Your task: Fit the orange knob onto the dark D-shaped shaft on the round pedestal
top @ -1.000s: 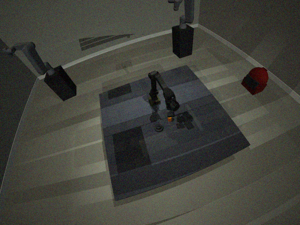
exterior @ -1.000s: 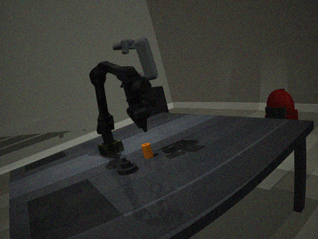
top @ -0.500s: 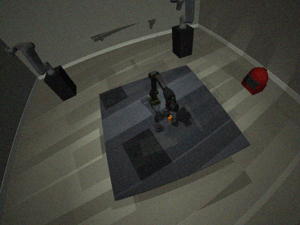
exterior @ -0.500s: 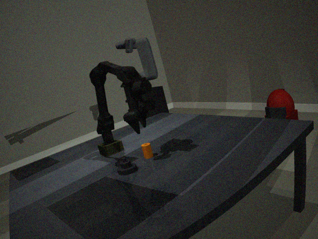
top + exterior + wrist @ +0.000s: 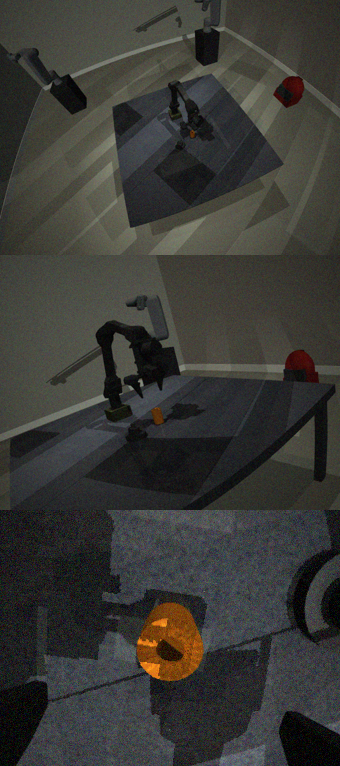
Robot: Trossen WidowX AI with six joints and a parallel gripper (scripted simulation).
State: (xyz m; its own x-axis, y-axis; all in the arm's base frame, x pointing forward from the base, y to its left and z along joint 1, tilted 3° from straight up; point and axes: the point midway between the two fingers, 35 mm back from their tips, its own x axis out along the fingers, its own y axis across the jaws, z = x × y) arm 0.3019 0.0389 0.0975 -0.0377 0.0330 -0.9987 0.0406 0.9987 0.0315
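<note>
The orange knob lies 100 mm below my gripper tip. Also, from my gripper tip: pedestal 40 mm ahead, 140 mm to the right, 90 mm below.
</note>
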